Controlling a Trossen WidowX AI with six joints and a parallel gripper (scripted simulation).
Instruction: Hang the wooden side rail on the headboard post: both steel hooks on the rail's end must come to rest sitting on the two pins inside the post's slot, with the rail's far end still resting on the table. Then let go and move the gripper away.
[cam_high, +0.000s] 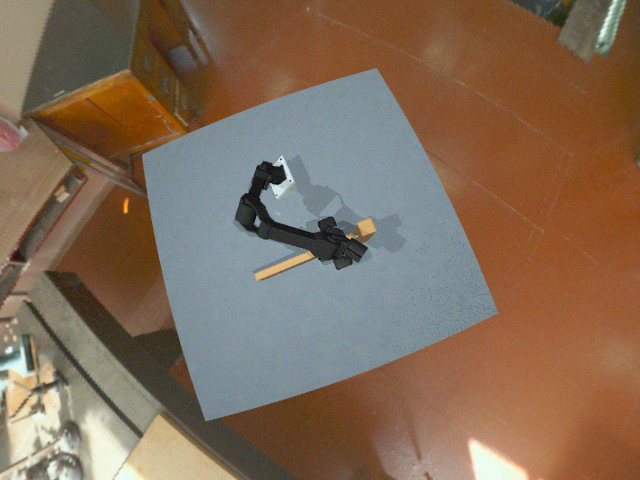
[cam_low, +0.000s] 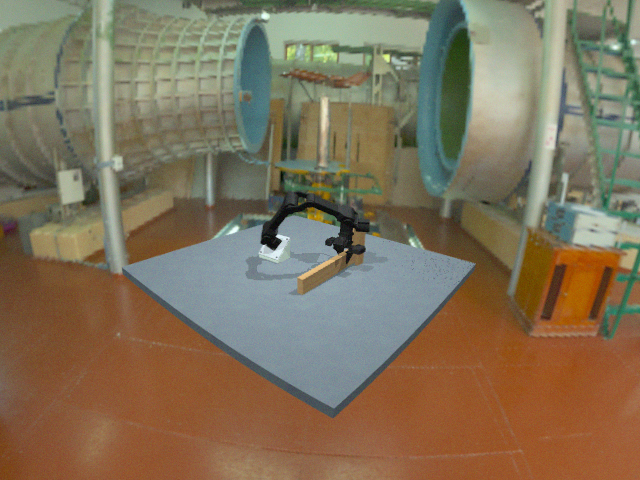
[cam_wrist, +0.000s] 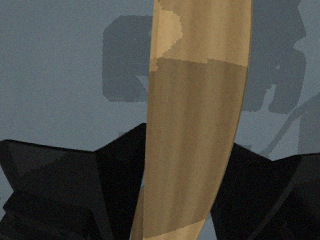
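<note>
The wooden headboard post is 11 cm to the left of my gripper tip, 4 cm above it and 1 cm behind it.
</note>
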